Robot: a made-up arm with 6 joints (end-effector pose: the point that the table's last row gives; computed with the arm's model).
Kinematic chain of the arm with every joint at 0, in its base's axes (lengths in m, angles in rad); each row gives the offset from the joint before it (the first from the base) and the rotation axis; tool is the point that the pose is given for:
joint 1: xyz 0 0 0.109 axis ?
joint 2: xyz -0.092 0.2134 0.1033 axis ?
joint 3: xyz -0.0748 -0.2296 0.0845 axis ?
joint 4: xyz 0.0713 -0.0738 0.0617 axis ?
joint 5: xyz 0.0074 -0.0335 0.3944 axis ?
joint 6: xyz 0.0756 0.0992 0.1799 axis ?
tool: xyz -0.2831 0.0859 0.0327
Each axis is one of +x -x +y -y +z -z.
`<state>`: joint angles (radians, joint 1 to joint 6).
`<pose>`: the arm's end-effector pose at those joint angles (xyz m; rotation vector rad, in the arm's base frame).
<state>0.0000 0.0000 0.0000 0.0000 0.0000 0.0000</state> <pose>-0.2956 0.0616 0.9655 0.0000 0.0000 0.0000</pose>
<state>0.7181 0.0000 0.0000 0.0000 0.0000 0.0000</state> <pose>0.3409 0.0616 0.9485 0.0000 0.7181 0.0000</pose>
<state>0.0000 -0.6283 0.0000 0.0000 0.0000 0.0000</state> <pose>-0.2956 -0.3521 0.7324 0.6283 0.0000 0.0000</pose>
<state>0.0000 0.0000 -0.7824 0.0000 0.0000 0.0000</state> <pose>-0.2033 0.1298 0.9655 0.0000 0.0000 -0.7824</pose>
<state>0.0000 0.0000 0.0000 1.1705 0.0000 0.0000</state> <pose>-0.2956 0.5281 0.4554 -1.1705 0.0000 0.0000</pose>
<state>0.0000 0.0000 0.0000 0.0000 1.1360 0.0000</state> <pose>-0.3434 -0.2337 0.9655 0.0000 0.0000 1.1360</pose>
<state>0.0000 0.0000 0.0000 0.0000 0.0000 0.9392</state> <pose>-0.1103 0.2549 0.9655 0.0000 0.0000 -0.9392</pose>
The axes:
joint 1: +y
joint 2: -x
joint 3: +z
joint 4: -x
joint 5: +z
joint 6: -z

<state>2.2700 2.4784 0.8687 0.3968 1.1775 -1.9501</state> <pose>-0.3384 0.5789 0.5063 -0.5392 -0.3892 0.5615</pose>
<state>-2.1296 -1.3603 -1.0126 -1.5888 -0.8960 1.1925</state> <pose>0.9211 -0.2857 0.0654 1.2609 1.6761 0.6715</pose>
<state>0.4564 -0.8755 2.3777 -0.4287 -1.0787 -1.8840</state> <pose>0.4532 -0.1975 0.5241 -1.0531 0.8986 -2.7821</pose>
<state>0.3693 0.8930 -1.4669 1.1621 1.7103 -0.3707</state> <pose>0.4416 0.5620 0.6572 -0.5483 1.6499 0.0925</pose>
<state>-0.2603 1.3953 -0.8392 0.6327 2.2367 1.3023</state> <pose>-0.3082 0.9728 0.2127 -1.6953 0.3076 -0.5003</pose>
